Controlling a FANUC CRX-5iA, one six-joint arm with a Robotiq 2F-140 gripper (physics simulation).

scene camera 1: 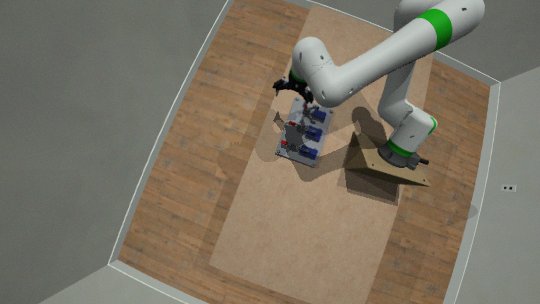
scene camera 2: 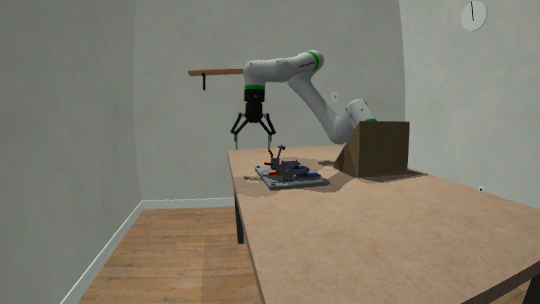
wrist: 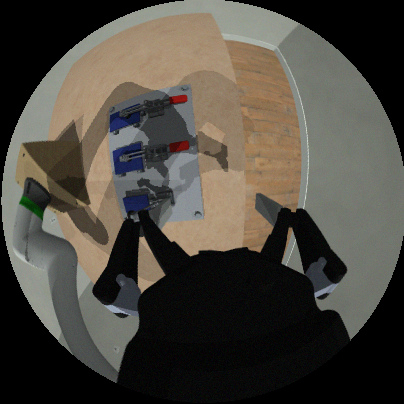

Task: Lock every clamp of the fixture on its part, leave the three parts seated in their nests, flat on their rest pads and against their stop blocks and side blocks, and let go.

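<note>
The grey fixture plate holds three blue parts, each beside a toggle clamp. In the wrist view the top clamp and middle clamp have red handles lying low and arms over their parts. The third clamp stands open: in scene camera 2 its arm points up and its red handle is raised. Its part is partly hidden by a finger. My gripper is open and empty, one fingertip just above that handle. Exact seating is too small to tell.
The brown wedge-shaped base of the arm stands on the table beyond the blue-part side of the fixture. The table's edge runs near the red-handle side. A wooden shelf is on the back wall.
</note>
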